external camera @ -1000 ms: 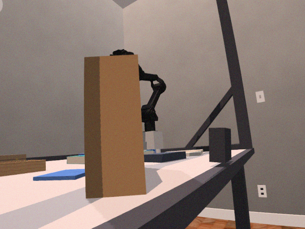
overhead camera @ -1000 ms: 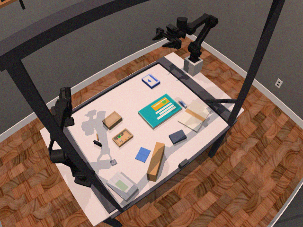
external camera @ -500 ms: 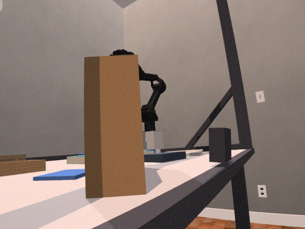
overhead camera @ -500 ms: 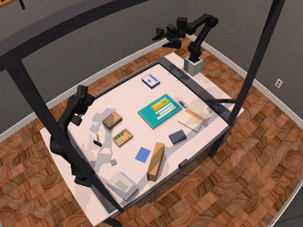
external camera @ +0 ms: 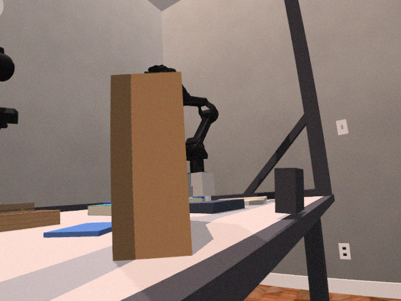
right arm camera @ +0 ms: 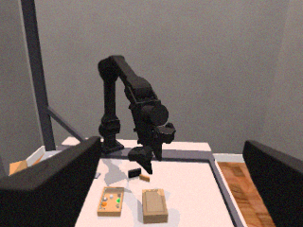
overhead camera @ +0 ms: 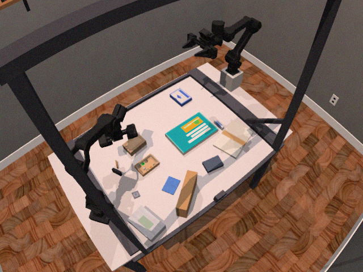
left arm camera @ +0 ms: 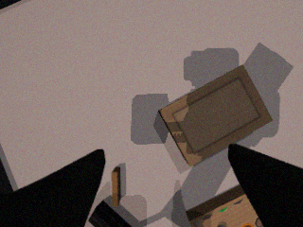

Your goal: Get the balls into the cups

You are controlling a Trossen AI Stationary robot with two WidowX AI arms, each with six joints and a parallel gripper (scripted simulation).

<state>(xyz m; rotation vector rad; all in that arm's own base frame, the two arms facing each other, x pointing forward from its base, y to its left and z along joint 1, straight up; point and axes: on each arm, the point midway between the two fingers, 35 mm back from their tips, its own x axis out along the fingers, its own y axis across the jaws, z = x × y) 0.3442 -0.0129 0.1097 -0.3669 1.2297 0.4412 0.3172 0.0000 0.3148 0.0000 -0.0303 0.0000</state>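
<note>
Now: the covered wooden puzzle 140 mm behind my left hand, 130 mm below it and 30 mm to the right of it. From my left hand the other things lie so: tan carton 400 mm behind, 90 mm below, 10 mm to the right; dark box 390 mm behind, 230 mm to the right, 140 mm below.
</note>
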